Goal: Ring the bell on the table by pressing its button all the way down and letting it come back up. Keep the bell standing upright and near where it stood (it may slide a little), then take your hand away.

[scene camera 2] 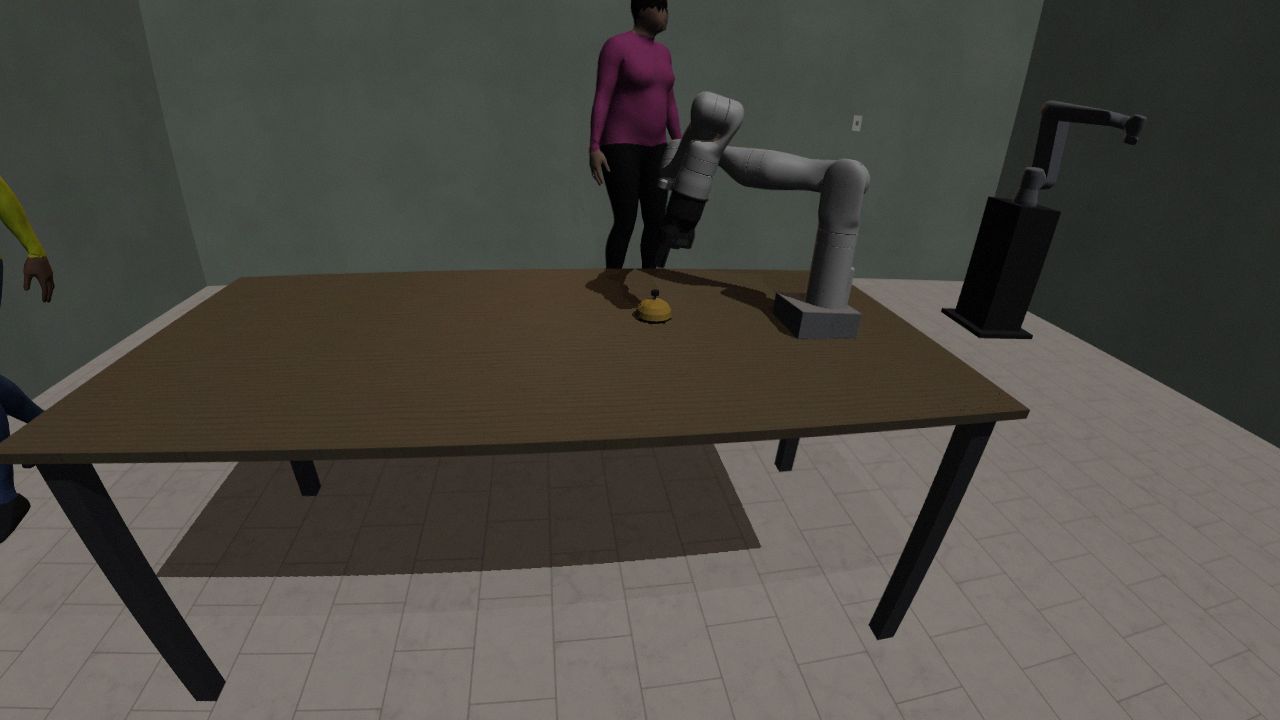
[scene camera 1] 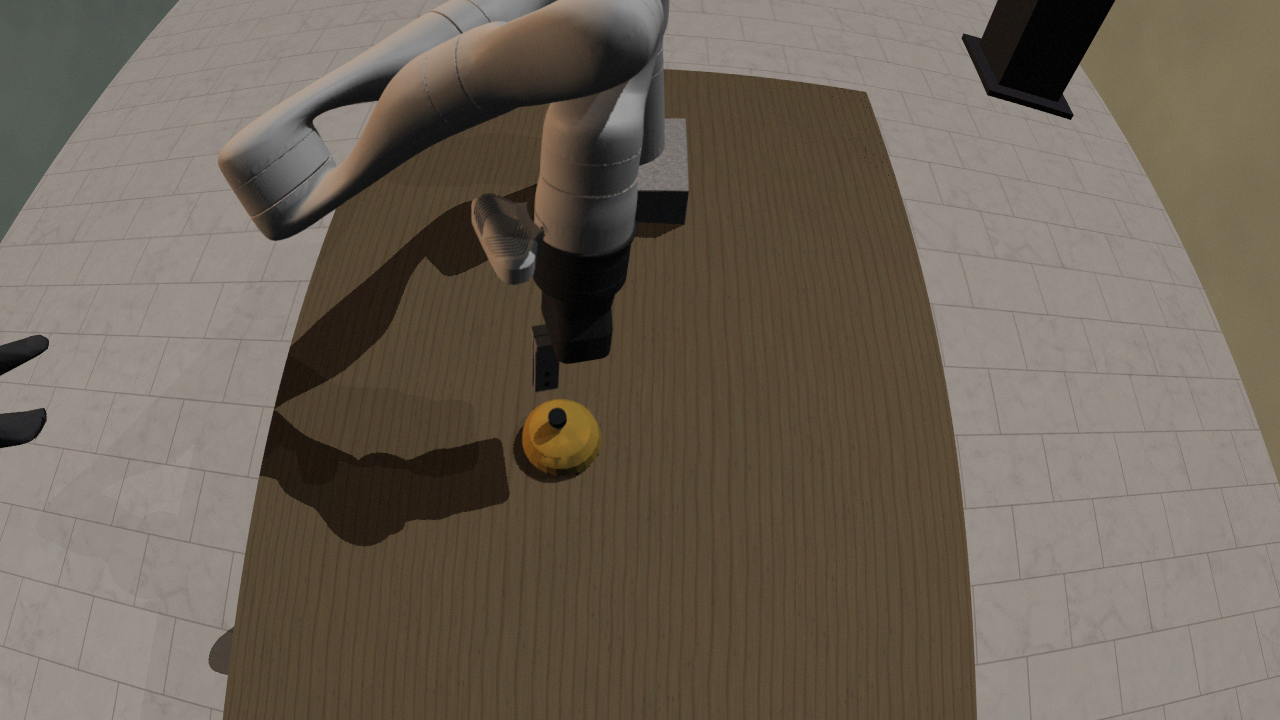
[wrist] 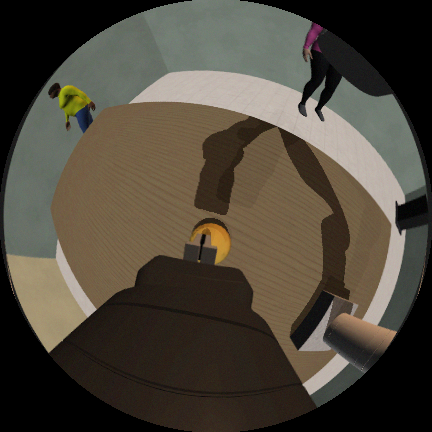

Labels:
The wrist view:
gripper: 202,242
yellow dome bell: 219,237

